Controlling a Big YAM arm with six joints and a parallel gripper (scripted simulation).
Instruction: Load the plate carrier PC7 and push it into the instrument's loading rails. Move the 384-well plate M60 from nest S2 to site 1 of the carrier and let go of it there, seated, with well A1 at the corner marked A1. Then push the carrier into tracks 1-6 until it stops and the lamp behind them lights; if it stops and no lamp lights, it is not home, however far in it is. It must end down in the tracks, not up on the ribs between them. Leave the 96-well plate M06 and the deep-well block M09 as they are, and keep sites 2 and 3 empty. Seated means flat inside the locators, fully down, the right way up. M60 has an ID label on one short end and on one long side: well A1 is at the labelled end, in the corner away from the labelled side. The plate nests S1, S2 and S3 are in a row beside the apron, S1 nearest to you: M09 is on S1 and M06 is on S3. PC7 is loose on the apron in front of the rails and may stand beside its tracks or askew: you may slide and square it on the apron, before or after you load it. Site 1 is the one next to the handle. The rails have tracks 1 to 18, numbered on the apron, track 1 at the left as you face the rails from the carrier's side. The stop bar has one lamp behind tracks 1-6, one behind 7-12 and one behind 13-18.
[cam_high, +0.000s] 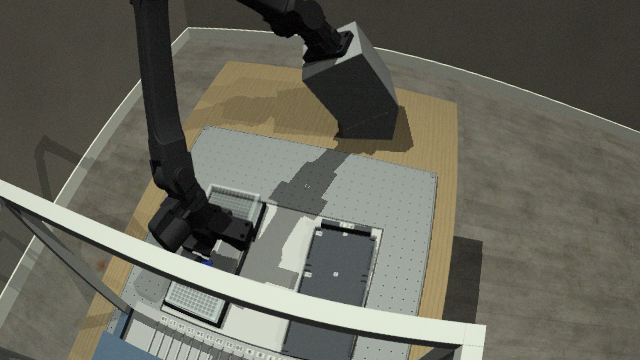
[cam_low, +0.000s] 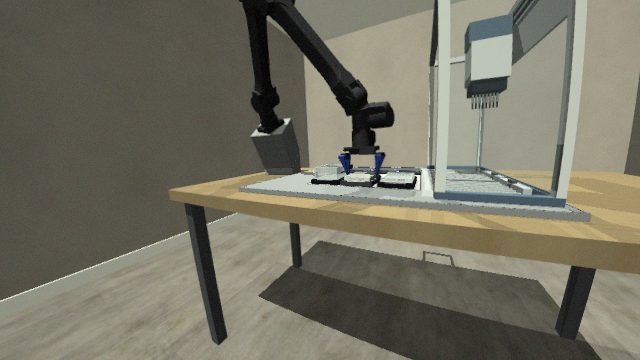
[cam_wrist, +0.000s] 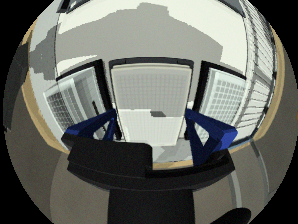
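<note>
My hand is 2 cm above the nest S2. The rest, counted from my hand: white frame bar (44 cm above, 20 cm ahead, 15 cm to the left); then dark carrier PC7 (27 cm to the left, 1 cm below, 1 cm behind).
</note>
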